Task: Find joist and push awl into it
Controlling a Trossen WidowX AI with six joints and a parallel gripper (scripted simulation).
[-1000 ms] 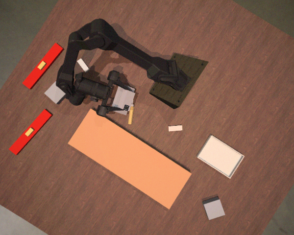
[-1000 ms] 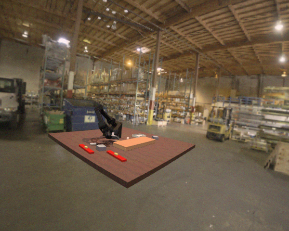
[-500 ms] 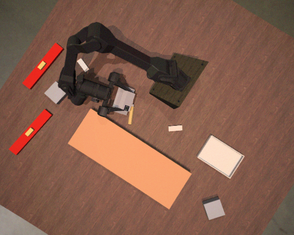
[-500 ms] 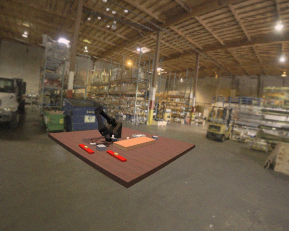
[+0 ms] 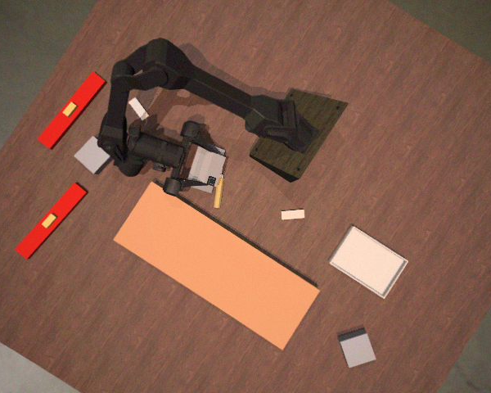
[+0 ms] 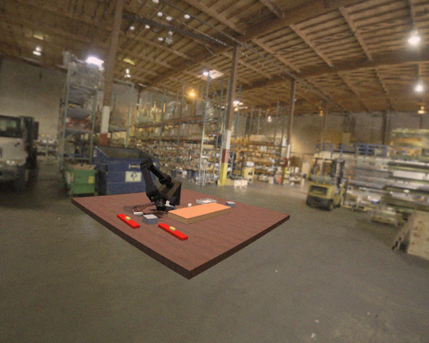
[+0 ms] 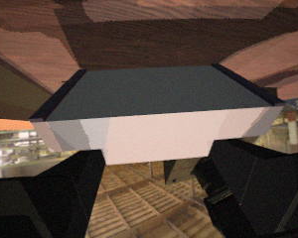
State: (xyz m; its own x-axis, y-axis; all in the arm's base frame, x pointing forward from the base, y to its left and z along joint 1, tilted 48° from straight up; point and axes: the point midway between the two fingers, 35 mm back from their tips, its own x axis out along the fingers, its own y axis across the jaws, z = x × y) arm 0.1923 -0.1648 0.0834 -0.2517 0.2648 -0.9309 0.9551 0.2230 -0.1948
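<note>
Right now my gripper tip is 1 cm short of the grey stud finder and 1 cm above it. From my gripper tip the other things lie so: awl 1 cm ahead, 3 cm to the left, 6 cm below; then white tray 4 cm behind, 47 cm to the left, 5 cm below.
</note>
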